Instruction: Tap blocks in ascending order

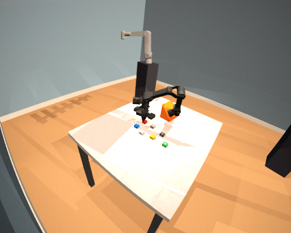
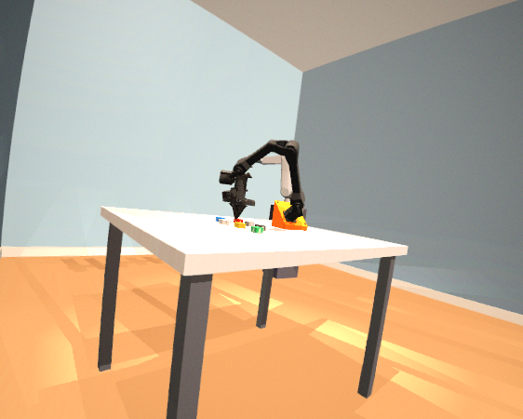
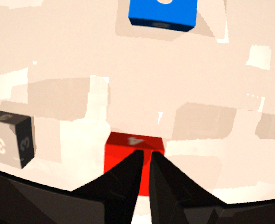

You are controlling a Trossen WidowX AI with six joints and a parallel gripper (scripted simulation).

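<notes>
Right now the red block is 10 mm behind my gripper tip, 10 mm to the left of it and 10 mm below it. Also, from my gripper tip: blue block: 80 mm ahead, 10 mm to the left, 10 mm below; then white block: 100 mm ahead, 100 mm to the left, 10 mm below; then light grey block: 20 mm behind, 90 mm to the left, 10 mm below.
</notes>
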